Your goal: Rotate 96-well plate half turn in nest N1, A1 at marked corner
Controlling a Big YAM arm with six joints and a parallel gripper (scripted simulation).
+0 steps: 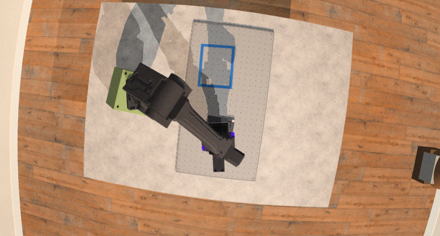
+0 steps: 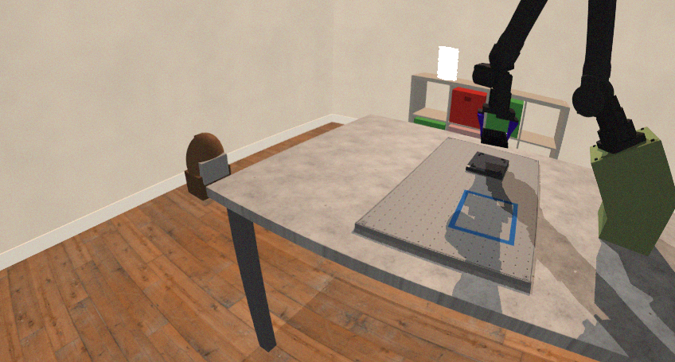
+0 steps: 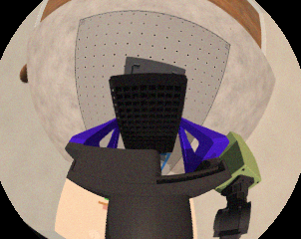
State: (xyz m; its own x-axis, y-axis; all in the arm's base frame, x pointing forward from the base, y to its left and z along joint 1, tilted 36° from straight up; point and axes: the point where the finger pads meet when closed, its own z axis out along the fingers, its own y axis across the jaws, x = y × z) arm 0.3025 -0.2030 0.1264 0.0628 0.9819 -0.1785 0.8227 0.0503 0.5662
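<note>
Now: hand right at the black 96-well plate. Also, from my hand: grey plate nest N1 (100 mm below).
</note>
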